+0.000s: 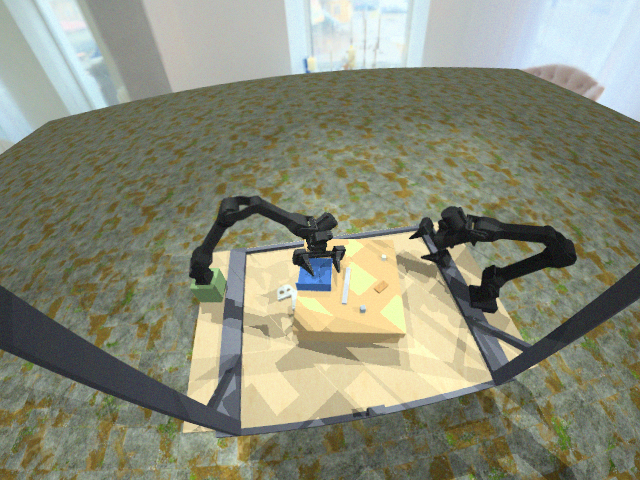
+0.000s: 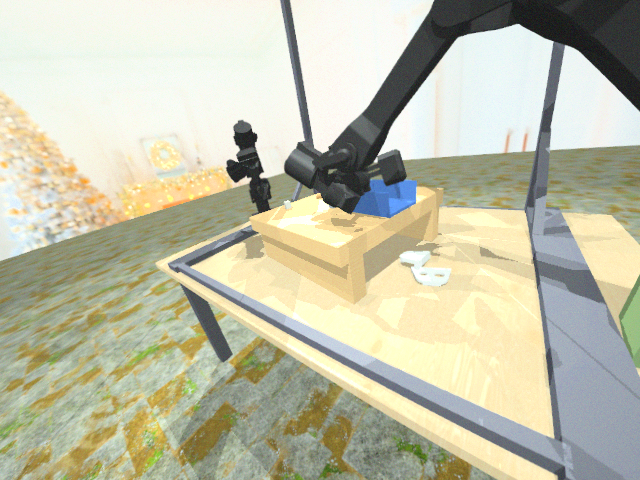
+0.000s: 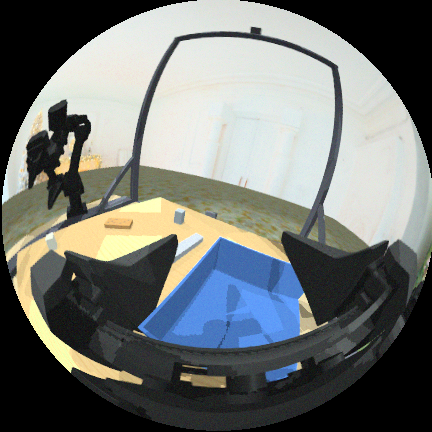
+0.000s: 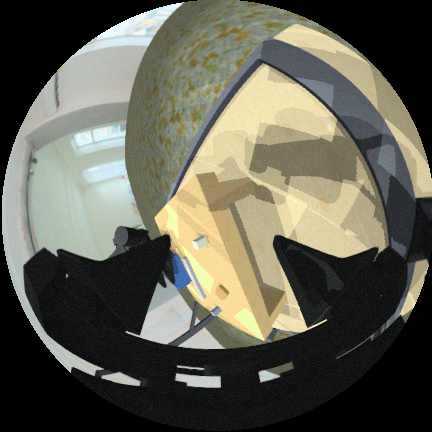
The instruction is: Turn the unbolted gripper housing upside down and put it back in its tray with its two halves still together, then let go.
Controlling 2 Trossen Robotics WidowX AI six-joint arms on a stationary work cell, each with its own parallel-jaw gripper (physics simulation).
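Places are measured from the left arm's base along level axes (x ahead, y left, z up), in millimetres.
Pixels of known places: left gripper, fingertip midpoint: (image 1: 326,274) (image 2: 370,174) (image 3: 230,238) (image 4: 169,285); right gripper, fingertip midpoint: (image 1: 415,248) (image 2: 261,192) (image 3: 39,199) (image 4: 222,240); left arm's base, link origin: (image 1: 204,278); right arm's base, link origin: (image 1: 483,296) (image 3: 76,207).
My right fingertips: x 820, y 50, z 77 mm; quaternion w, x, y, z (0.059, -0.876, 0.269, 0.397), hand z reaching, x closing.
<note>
Ahead of a thing's pixels: the offset from my right fingertips to its middle.
A blue tray @[21 mm down, 375 mm back, 86 mm right] (image 1: 314,287) (image 2: 408,192) (image 3: 200,270) (image 4: 180,276) sits on the wooden stand; no housing shows in its visible part. A white part with two openings @[176 mm down, 506 mm back, 56 mm right] (image 1: 284,292) (image 2: 431,276) lies on the table beside the stand, next to a second white part @[168 mm down, 449 mm back, 98 mm right] (image 1: 294,299) (image 2: 415,257). I cannot tell whether these are the housing's halves. My left gripper (image 1: 324,271) (image 2: 373,195) (image 3: 230,238) is open and empty above the tray, one finger to each side. My right gripper (image 1: 417,248) (image 3: 39,199) (image 4: 222,240) is open and empty, off the stand's right side.
On the wooden stand (image 1: 351,325) lie a pale bar @[42 mm down, 266 mm back, 121 mm right] (image 1: 345,285), an orange block @[43 mm down, 145 mm back, 134 mm right] (image 1: 381,286) (image 3: 118,223) and two small grey-white blocks @[37 mm down, 116 mm back, 9 mm right] (image 1: 383,256) @[34 mm down, 219 mm back, 222 mm right] (image 1: 362,308). A green block @[130 mm down, 819 mm back, 49 mm right] (image 1: 209,289) stands at the left arm's base. Dark frame rails (image 1: 233,310) edge the table.
</note>
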